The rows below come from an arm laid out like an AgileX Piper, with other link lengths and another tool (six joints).
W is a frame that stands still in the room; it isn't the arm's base.
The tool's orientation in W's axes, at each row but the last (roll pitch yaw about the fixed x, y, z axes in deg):
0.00 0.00 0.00
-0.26 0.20 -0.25
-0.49 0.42 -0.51
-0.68 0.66 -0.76
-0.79 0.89 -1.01
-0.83 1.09 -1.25
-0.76 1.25 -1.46
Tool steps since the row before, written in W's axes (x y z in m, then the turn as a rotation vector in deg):
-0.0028 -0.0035 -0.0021 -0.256 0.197 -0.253
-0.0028 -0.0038 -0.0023 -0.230 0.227 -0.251
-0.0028 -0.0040 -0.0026 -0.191 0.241 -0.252
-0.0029 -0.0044 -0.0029 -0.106 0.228 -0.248
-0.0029 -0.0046 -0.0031 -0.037 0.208 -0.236
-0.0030 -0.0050 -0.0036 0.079 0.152 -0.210
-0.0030 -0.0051 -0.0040 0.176 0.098 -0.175
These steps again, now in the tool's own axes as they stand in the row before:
-0.0028 -0.0035 -0.0021 -0.256 0.197 -0.253
-0.0028 -0.0038 -0.0023 -0.230 0.227 -0.251
-0.0027 -0.0040 -0.0027 -0.191 0.241 -0.251
-0.0028 -0.0044 -0.0030 -0.106 0.230 -0.247
-0.0028 -0.0046 -0.0032 -0.037 0.211 -0.234
-0.0028 -0.0050 -0.0037 0.080 0.157 -0.206
-0.0028 -0.0051 -0.0041 0.177 0.105 -0.170

